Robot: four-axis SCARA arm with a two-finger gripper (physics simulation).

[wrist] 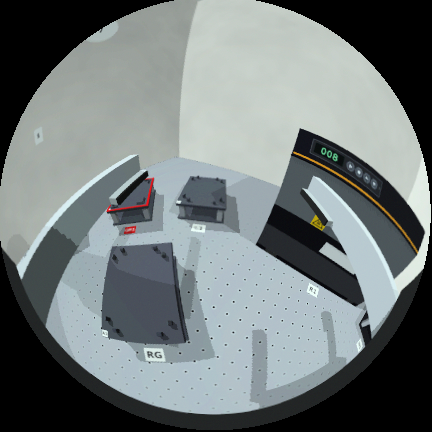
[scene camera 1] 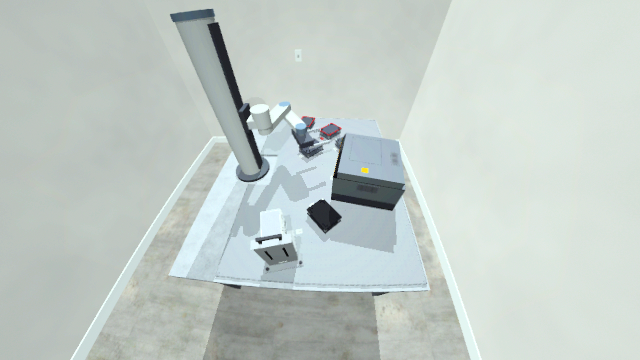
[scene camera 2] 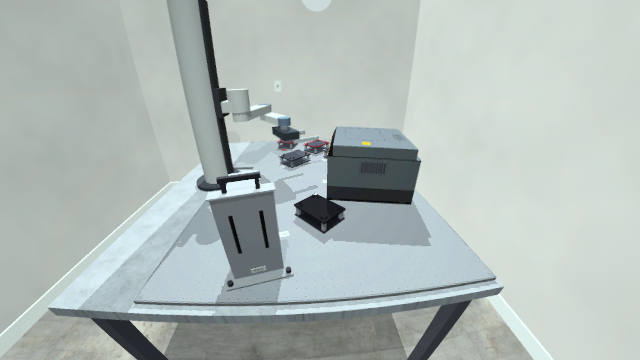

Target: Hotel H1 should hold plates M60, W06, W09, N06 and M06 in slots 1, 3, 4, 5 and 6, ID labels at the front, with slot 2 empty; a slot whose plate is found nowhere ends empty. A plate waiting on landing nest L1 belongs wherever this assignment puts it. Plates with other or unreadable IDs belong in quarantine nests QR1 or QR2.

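Frame: origin at the arm's base, x ahead, y left, z up, level; metres.
Seen in the pictures: gripper, fingertip midpoint: [wrist: 229, 168] [scene camera 1: 324, 134] [scene camera 2: 311, 134]; arm's base, origin of the base link: [scene camera 1: 253, 169].
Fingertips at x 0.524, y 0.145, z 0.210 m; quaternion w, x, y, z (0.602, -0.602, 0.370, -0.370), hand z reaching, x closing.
Offsets run from my fingertips to a thing's middle. "spot": to the spot under its first point.
My gripper [scene camera 1: 326, 137] [scene camera 2: 310, 135] [wrist: 229, 168] is open and empty, high above the far part of the table. Hotel H1 @[dx -0.185, dy -0.722, dz -0.043 m] [scene camera 1: 276, 252] [scene camera 2: 250, 235] stands at the near left with its back panel to the scene cameras; its labels and slot contents cannot be read. A flat white surface shows behind its panel in scene camera 1. Two red-rimmed nests @[spot: dx +0.050, dy +0.282, dz -0.147 m] [scene camera 1: 330, 130] [scene camera 2: 316, 146] stand at the far end; one red-rimmed nest @[dx +0.049, dy +0.306, dz -0.170 m] [wrist: 132, 204] shows partly behind the left finger in the wrist view, no plate visible on it. Nest L1 cannot be identified.
A dark nest @[dx -0.104, dy +0.069, dz -0.167 m] [scene camera 1: 311, 150] [scene camera 2: 295, 158] [wrist: 142, 295] has the label RG before it. Another dark nest @[dx +0.185, dy +0.137, dz -0.167 m] [wrist: 204, 192] stands beyond, its label unclear. A grey device @[dx +0.270, dy -0.259, dz -0.070 m] [scene camera 1: 370, 160] [scene camera 2: 372, 170] [wrist: 320, 200], display 008, stands right, by label R1. A black nest @[dx +0.010, dy -0.521, dz -0.170 m] [scene camera 1: 324, 215] [scene camera 2: 320, 209] is nearer.
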